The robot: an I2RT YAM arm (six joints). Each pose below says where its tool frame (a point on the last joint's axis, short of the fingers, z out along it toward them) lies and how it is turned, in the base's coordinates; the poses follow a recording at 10 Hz.
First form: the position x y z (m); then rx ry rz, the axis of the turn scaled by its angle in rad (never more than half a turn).
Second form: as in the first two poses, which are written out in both.
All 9 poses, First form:
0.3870 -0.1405 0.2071 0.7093 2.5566 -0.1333
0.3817 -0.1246 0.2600 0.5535 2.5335 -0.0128
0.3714 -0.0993 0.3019 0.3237 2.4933 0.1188
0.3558 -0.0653 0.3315 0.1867 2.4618 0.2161
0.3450 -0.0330 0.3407 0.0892 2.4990 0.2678
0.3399 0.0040 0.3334 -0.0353 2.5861 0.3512
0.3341 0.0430 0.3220 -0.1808 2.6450 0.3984
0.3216 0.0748 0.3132 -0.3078 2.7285 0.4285
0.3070 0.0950 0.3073 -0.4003 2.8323 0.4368
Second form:
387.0 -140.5 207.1 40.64 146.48 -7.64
381.7 -124.6 260.0 31.71 145.16 -0.73
371.4 -99.3 301.9 18.55 142.86 6.81
355.8 -65.3 331.5 10.70 141.05 12.38
345.0 -33.0 340.7 5.11 143.18 15.34
339.9 4.0 333.4 -2.02 148.17 20.12
334.1 43.0 322.0 -10.36 151.55 22.83
321.6 74.8 313.2 -17.64 156.33 24.55
307.0 95.0 307.3 -22.94 162.28 25.03

